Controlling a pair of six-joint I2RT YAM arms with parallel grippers.
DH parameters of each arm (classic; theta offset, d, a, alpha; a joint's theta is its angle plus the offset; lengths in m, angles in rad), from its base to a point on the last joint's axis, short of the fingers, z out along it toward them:
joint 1: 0 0.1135 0.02 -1.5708
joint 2: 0 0 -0.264 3.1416
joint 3: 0.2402 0 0.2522 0
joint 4: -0.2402 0 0.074 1.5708
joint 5: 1.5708 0 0 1.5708
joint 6: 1.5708 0.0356 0 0
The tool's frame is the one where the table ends.
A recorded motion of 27 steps. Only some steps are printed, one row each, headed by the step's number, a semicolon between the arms.
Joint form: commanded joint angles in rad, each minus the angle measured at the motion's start. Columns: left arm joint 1, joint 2, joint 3, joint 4, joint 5, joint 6; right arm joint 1, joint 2, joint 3, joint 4, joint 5, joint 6.
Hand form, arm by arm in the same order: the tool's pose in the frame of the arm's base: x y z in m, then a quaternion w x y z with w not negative. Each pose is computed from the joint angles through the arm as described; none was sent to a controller.
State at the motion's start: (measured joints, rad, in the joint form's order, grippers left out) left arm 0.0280 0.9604 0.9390 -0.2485 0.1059 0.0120; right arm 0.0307 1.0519 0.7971 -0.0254 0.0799 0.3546
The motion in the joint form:
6: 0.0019 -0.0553 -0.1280 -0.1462 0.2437 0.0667; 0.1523 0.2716 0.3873 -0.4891 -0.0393 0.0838
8: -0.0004 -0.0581 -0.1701 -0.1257 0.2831 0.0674; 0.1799 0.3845 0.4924 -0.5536 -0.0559 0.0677
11: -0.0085 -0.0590 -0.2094 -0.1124 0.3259 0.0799; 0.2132 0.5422 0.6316 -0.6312 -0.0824 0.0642
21: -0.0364 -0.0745 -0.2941 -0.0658 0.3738 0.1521; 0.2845 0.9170 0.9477 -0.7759 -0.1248 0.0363
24: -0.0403 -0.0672 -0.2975 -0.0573 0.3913 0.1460; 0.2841 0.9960 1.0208 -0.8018 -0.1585 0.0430
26: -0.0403 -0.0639 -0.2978 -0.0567 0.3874 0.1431; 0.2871 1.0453 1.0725 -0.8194 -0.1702 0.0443
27: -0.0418 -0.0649 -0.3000 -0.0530 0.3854 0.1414; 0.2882 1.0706 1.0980 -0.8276 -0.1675 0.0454
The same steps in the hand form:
6: 0.2016 -0.0062 0.3074 0.51449 0.11014 0.84169 -0.12133; 0.2886 0.0519 0.3283 0.42698 0.12309 0.88804 0.11798
8: 0.2009 -0.0080 0.2956 0.50555 0.11985 0.84292 -0.13977; 0.3109 0.0656 0.3259 0.39302 0.10126 0.90640 0.11718
11: 0.1996 -0.0110 0.2838 0.49414 0.13690 0.84373 -0.15875; 0.3418 0.0852 0.3160 0.34544 0.08084 0.92721 0.12007
21: 0.1948 -0.0181 0.2621 0.48701 0.18820 0.83572 -0.17023; 0.4096 0.1352 0.2672 0.24518 0.03040 0.96234 0.11338
24: 0.1958 -0.0194 0.2606 0.48474 0.19104 0.83427 -0.18033; 0.4244 0.1411 0.2552 0.22461 0.03004 0.96605 0.12411
26: 0.1964 -0.0193 0.2599 0.48334 0.18870 0.83577 -0.17964; 0.4332 0.1459 0.2488 0.21539 0.02813 0.96778 0.12737
27: 0.1963 -0.0195 0.2596 0.48416 0.18838 0.83543 -0.17934; 0.4378 0.1478 0.2450 0.21208 0.02867 0.96879 0.12506

